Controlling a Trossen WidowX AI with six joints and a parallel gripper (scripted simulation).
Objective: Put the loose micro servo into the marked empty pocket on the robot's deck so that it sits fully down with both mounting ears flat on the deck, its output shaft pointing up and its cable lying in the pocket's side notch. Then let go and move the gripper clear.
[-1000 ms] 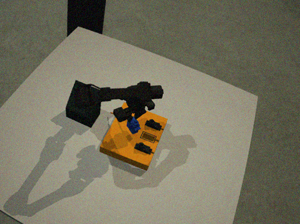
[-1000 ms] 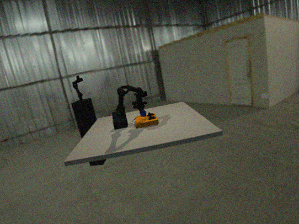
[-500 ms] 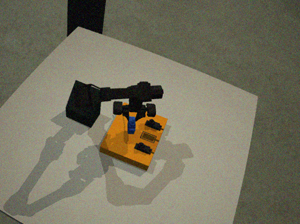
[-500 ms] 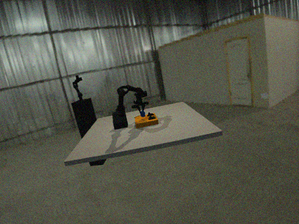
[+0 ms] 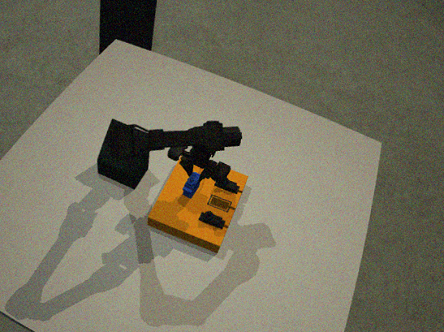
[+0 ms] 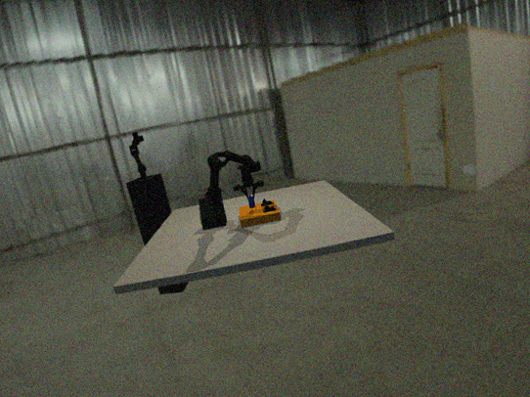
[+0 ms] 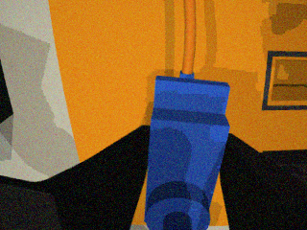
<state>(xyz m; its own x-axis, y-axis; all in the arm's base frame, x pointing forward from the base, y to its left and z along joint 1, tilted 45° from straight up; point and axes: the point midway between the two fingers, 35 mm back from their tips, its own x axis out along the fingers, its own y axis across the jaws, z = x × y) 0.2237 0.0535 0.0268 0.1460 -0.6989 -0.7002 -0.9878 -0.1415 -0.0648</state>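
The orange deck lies 1 cm behind my gripper tip and 10 cm below it.
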